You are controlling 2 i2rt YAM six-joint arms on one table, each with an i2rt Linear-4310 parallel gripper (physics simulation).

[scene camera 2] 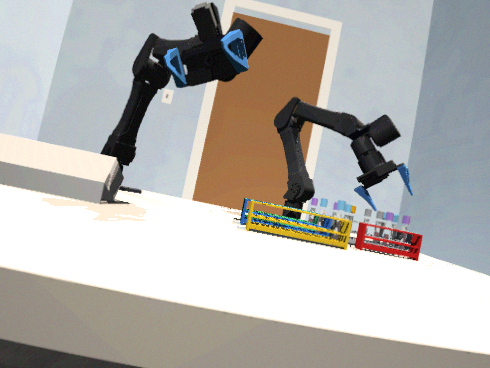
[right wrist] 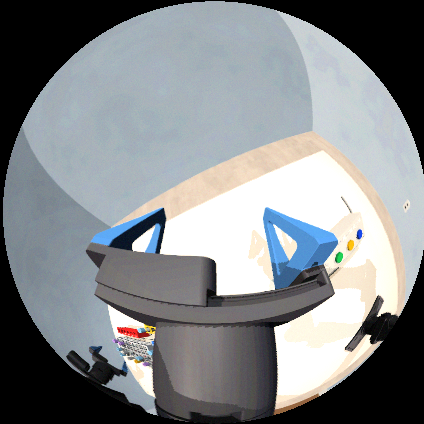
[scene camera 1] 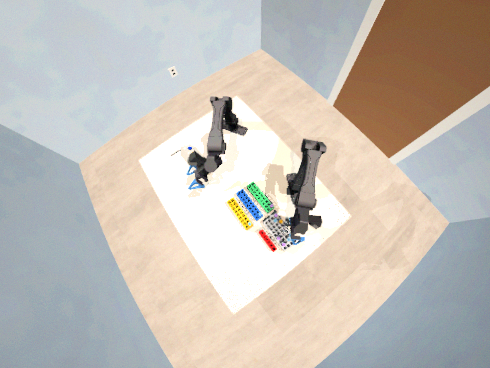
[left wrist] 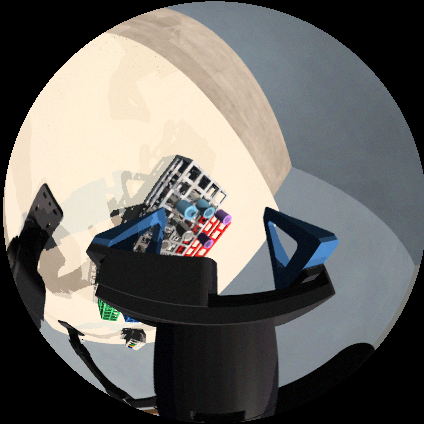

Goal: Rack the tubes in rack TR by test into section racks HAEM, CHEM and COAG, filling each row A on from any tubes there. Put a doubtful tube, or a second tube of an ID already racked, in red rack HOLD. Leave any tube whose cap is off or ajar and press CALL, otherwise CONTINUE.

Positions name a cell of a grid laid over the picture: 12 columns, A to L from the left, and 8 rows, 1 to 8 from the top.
Labels:
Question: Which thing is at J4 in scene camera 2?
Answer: My left gripper.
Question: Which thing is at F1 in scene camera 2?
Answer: My right gripper.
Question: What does my right gripper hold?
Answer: Nothing.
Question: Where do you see a white box with coloured buttons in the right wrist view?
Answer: J5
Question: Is my left gripper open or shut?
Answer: Open.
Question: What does my left gripper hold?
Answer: Nothing.

